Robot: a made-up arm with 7 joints. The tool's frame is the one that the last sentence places.
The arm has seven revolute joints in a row. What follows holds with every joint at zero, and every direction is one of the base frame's. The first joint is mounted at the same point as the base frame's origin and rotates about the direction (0.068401, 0.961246, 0.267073). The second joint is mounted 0.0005 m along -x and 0.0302 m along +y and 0.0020 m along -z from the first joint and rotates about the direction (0.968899, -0.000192, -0.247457). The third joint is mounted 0.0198 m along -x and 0.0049 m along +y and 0.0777 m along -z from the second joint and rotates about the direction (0.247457, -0.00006, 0.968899). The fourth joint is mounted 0.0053 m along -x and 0.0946 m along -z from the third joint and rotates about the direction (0.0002, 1, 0.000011). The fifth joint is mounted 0.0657 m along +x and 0.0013 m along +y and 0.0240 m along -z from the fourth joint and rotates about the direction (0.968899, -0.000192, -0.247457). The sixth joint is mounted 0.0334 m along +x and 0.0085 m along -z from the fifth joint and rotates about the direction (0.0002, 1, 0.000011). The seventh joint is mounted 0.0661 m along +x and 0.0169 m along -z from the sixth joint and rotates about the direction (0.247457, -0.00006, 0.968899). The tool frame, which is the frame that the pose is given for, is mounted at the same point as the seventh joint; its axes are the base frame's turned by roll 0.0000, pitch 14.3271 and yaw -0.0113 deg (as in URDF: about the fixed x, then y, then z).
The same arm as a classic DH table. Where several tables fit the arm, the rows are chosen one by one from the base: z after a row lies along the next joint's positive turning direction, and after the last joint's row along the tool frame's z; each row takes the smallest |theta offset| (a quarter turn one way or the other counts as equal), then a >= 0, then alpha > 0; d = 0 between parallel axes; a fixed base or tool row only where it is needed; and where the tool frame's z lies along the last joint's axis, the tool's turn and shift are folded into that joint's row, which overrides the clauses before.
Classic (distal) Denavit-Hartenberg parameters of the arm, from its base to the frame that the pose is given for. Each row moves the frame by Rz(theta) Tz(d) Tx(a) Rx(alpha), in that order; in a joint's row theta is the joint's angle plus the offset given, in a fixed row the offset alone. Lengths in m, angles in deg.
base (fixed): a 0; alpha -74.51; d 0; theta0 -4.07
joint 1: a -0.0103; alpha -90; d 0.0285; theta0 -75.12
joint 2: a -0.0049; alpha 90; d 0.0001; theta0 74
joint 3: a 0.0183; alpha -90; d -0.1732; theta0 90
joint 4: a 0.007; alpha 90; d 0.0013; theta0 90
joint 5: a 0; alpha -90; d 0.1041; theta0 0
joint 6: a 0.0682; alpha 90; d 0; theta0 -90
joint 7: a 0; alpha 0; d 0; theta0 0

